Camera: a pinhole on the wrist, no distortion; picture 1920 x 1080 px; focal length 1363.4 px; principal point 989.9 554.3 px. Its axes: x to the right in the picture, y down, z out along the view. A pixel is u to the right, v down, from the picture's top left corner.
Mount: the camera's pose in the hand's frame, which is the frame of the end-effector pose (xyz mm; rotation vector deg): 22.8 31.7 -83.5 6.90 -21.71 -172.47
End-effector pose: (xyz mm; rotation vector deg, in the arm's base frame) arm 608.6 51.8 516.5 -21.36 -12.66 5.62
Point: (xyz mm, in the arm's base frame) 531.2 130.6 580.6
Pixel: 1410 688
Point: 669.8 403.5 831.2
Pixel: 446 460
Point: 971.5 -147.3 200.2
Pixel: behind the camera
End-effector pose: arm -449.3 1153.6 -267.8 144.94 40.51 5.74
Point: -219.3 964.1 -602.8
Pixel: 604 799
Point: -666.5 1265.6 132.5
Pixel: behind the camera
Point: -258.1 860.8 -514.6
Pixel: 828 478
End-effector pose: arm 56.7 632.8 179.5 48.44 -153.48 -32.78
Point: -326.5 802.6 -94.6
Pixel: 489 525
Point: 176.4 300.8 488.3
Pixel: behind the camera
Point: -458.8 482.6 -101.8
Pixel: outside the picture
